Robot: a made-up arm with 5 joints.
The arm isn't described. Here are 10 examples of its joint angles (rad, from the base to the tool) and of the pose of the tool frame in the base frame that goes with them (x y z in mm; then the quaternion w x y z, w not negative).
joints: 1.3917 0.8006 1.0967 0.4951 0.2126
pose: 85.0 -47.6 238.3 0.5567 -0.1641 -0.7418 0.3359
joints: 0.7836 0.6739 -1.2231 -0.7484 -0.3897
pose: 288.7 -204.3 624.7 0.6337 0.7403 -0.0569 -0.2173
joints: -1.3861 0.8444 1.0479 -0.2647 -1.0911
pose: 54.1 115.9 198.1 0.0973 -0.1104 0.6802 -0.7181
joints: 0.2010 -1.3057 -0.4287 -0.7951 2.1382
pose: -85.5 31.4 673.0 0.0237 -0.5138 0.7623 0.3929
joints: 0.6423 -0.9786 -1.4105 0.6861 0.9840
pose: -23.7 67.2 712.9 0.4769 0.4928 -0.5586 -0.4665
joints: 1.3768 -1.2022 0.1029 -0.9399 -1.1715
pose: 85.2 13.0 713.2 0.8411 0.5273 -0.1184 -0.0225
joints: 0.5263 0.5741 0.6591 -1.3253 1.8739
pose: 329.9 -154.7 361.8 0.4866 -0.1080 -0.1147 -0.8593
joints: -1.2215 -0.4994 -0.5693 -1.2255 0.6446
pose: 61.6 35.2 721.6 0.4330 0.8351 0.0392 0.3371
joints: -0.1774 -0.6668 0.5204 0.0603 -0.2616
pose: 325.2 60.5 554.5 0.4884 0.5287 0.5911 -0.3641
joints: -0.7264 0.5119 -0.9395 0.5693 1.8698
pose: 337.4 250.4 519.0 0.9041 -0.1247 -0.1068 -0.3946
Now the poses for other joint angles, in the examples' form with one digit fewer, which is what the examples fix.
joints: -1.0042 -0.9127 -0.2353 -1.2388 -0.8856
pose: 25 -13 710 0.364 0.397 0.246 0.806
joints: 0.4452 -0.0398 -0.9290 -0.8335 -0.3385
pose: 209 -55 726 0.733 0.670 -0.113 0.038
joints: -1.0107 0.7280 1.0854 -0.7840 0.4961
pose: 147 157 225 0.649 -0.283 0.545 -0.449
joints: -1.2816 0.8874 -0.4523 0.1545 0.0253
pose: 148 355 311 0.649 -0.110 0.691 -0.299
